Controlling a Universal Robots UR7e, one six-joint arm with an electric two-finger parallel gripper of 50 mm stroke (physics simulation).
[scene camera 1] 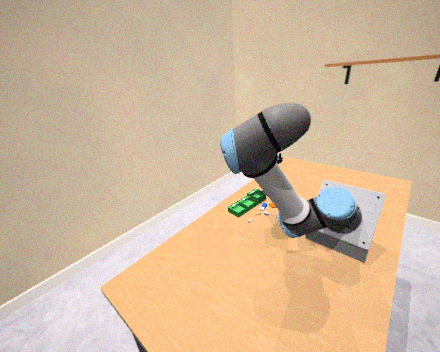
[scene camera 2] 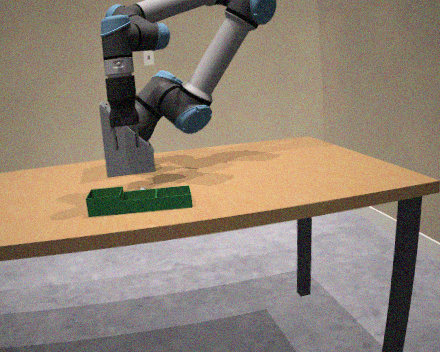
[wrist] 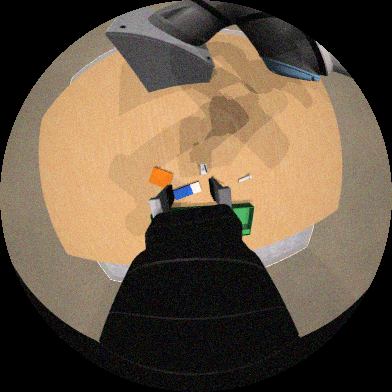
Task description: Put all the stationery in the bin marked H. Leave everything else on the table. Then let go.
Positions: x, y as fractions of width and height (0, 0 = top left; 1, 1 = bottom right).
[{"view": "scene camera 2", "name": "gripper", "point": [0.29, 0.42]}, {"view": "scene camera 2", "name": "green three-compartment bin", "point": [0.24, 0.57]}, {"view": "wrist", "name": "gripper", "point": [0.49, 0.48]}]
